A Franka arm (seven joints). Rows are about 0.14 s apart.
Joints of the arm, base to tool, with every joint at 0 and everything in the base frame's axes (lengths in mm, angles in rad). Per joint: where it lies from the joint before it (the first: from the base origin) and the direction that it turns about. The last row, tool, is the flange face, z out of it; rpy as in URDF.
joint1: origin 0 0 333 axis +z
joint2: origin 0 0 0 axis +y
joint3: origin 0 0 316 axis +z
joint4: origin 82.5 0 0 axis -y
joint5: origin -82.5 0 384 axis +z
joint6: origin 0 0 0 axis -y
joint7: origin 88 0 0 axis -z
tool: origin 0 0 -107 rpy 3.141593 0 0
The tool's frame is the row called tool.
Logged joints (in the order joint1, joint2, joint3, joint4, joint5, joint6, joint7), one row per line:
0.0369, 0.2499, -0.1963, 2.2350, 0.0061, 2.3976, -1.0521
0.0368, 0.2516, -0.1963, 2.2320, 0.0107, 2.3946, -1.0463
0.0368, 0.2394, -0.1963, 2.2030, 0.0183, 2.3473, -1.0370
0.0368, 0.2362, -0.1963, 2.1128, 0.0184, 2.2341, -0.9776
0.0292, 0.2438, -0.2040, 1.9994, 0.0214, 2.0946, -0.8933
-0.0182, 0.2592, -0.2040, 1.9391, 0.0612, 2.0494, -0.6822
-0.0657, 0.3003, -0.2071, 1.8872, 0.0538, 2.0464, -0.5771
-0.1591, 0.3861, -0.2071, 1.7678, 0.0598, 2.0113, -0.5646
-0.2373, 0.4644, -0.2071, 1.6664, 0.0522, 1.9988, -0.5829
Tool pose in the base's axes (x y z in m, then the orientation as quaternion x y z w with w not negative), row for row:
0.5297, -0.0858, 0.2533, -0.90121, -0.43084, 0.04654, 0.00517
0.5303, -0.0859, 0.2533, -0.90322, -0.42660, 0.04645, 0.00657
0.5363, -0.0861, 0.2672, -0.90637, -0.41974, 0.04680, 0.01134
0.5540, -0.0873, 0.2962, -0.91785, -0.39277, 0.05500, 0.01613
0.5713, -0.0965, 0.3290, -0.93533, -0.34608, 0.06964, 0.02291
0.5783, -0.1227, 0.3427, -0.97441, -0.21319, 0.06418, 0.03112
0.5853, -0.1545, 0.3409, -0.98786, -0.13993, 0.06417, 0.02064
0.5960, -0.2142, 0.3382, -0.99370, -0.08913, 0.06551, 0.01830
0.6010, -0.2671, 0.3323, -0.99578, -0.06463, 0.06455, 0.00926
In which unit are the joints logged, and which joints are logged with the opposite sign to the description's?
The joints are logged in radians. Opposite sign: joint4.
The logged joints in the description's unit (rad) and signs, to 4 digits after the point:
0.0369, 0.2499, -0.1963, -2.2350, 0.0061, 2.3976, -1.0521
0.0368, 0.2516, -0.1963, -2.2320, 0.0107, 2.3946, -1.0463
0.0368, 0.2394, -0.1963, -2.2030, 0.0183, 2.3473, -1.0370
0.0368, 0.2362, -0.1963, -2.1128, 0.0184, 2.2341, -0.9776
0.0292, 0.2438, -0.2040, -1.9994, 0.0214, 2.0946, -0.8933
-0.0182, 0.2592, -0.2040, -1.9391, 0.0612, 2.0494, -0.6822
-0.0657, 0.3003, -0.2071, -1.8872, 0.0538, 2.0464, -0.5771
-0.1591, 0.3861, -0.2071, -1.7678, 0.0598, 2.0113, -0.5646
-0.2373, 0.4644, -0.2071, -1.6664, 0.0522, 1.9988, -0.5829

